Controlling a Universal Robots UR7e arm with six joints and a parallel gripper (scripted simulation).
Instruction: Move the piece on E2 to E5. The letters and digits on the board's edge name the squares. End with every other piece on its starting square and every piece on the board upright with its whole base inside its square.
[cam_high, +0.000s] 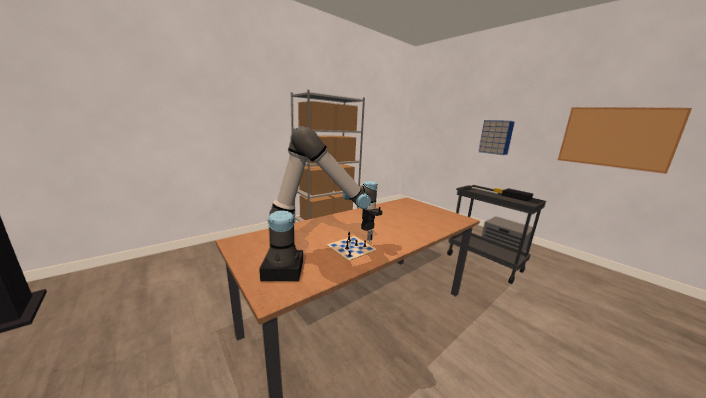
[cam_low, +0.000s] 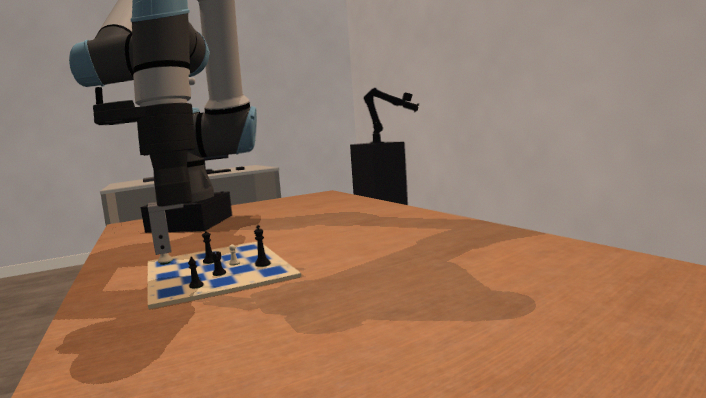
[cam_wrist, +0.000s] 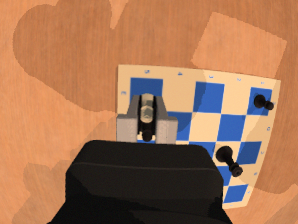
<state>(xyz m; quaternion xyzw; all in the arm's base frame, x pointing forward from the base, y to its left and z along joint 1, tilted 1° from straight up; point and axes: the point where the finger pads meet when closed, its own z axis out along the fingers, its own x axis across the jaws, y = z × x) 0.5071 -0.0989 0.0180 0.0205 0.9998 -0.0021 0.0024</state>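
My hand is 7 cm past the blue-and-cream chessboard, 8 cm to the right of it and 8 cm above it. The rest, counted from my hand: tall black chess piece (3 cm behind, 15 cm to the left, 4 cm below); white pawn (1 cm below).
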